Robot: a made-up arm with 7 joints.
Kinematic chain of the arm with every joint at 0, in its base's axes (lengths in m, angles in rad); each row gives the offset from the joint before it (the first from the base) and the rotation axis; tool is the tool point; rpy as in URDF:
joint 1: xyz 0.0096 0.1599 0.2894 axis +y
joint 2: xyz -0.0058 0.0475 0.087 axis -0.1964 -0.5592 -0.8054
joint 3: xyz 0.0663 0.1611 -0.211 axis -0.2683 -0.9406 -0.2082
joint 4: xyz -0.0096 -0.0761 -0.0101 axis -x
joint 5: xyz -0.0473 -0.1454 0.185 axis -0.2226 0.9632 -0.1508
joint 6: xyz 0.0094 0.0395 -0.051 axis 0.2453 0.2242 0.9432
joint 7: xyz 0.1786 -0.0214 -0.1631 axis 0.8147 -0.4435 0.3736
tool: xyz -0.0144 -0.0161 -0.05 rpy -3.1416 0 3.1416
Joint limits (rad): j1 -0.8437..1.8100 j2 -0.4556..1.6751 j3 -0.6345..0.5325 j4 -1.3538..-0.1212 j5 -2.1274..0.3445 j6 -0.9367..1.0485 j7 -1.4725..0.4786
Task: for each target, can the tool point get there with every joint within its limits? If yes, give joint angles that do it. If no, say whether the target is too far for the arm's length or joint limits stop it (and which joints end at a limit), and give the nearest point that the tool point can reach.
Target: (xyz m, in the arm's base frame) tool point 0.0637 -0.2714 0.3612
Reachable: yes | joints -0.2366 1.3746 -0.5224 -0.7086 -1.2041 -0.4391 0.0251
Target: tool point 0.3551 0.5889 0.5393
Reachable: no: joint limits stop it (at a limit: joint 1, joint 2, joint 3, joint 4, joint 7) | nearest point 0.2646 0.4433 0.4673 | short by 0.186 m
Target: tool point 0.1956 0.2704 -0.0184
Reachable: yes | joints -0.1971 -0.2085 -0.3568 -0.9483 -0.3141 -0.1071 -0.6522
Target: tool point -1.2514 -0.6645 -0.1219
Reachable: no: too far | nearest point -0.3922 -0.1109 0.1584 | short by 1.060 m
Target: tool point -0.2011 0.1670 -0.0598
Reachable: yes | joints 1.1056 0.0775 -0.1068 -1.0696 -0.3235 -0.5624 -0.0657
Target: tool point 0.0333 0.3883 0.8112
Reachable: no: joint limits stop it (at a limit: joint 1, joint 4, joint 5, joint 7) | nearest point 0.0569 0.2990 0.6501 | short by 0.186 m
